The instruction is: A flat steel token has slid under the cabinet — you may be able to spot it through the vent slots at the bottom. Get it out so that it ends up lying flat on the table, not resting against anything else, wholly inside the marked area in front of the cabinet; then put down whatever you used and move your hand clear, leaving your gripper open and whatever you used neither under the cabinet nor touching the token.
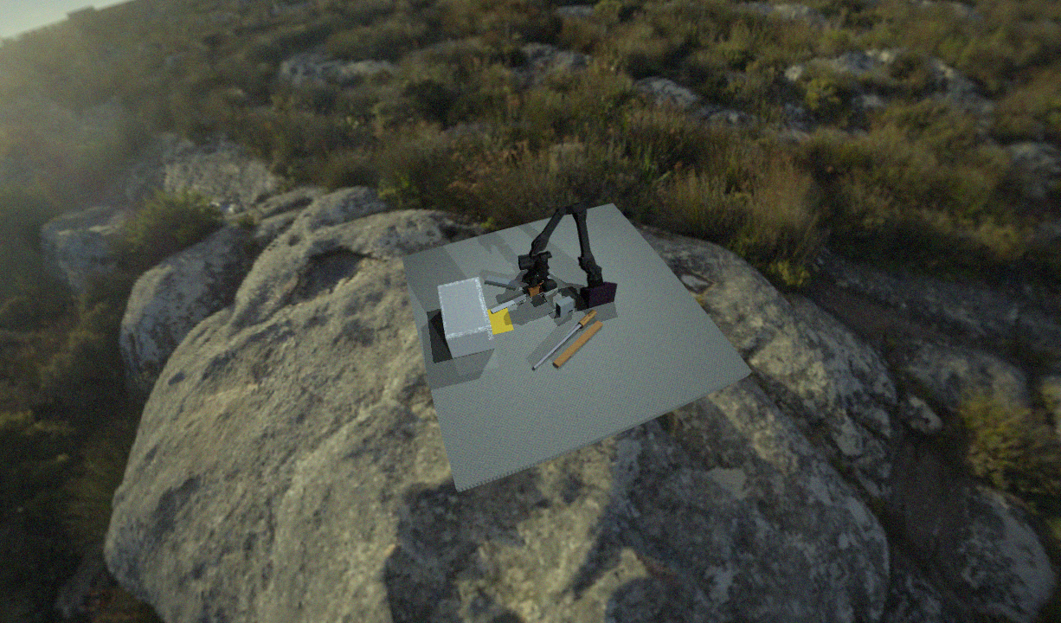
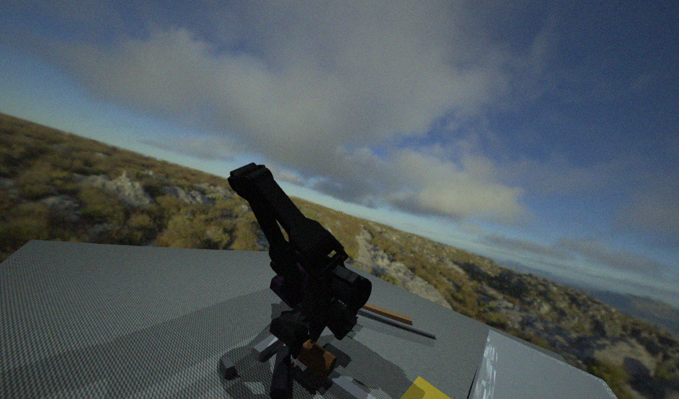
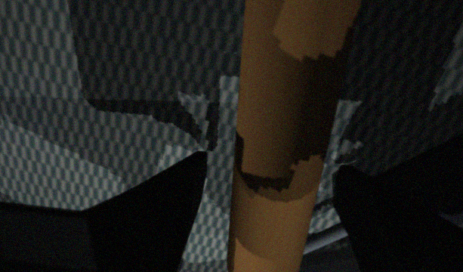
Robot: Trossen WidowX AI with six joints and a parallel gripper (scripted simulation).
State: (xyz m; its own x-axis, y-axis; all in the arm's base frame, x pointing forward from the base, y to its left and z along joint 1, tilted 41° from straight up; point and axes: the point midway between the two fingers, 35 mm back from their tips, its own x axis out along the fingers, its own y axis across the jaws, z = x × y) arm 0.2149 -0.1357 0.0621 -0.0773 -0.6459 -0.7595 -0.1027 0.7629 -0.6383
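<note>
My gripper tip is 50 mm past the grey bar and 50 mm to the left of it. Also, from my gripper tip: grey block 40 mm behind, 170 mm to the left, 20 mm above; then small grey cube 40 mm behind, 150 mm to the right; then wooden stick 10 mm behind, 360 mm to the left.
</note>
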